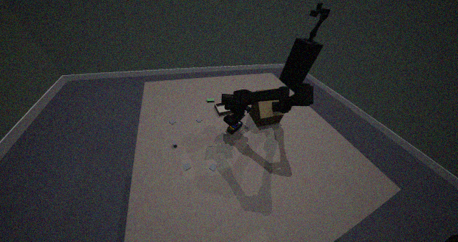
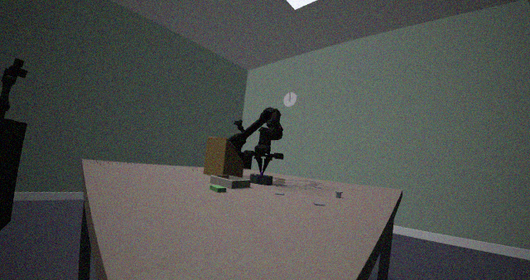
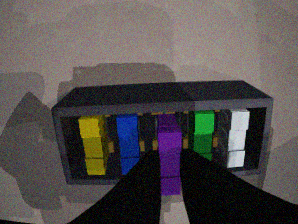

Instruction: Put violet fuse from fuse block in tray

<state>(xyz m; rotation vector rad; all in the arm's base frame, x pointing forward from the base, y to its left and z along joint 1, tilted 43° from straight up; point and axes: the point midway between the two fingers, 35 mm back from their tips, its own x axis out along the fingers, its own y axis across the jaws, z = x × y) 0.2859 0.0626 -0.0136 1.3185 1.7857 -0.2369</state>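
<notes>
Right now my gripper tip is 10 mm short of the grey tray, 190 mm to the left of it and 50 mm above it. From my gripper tip the other things lie so: violet fuse 10 mm below.
</notes>
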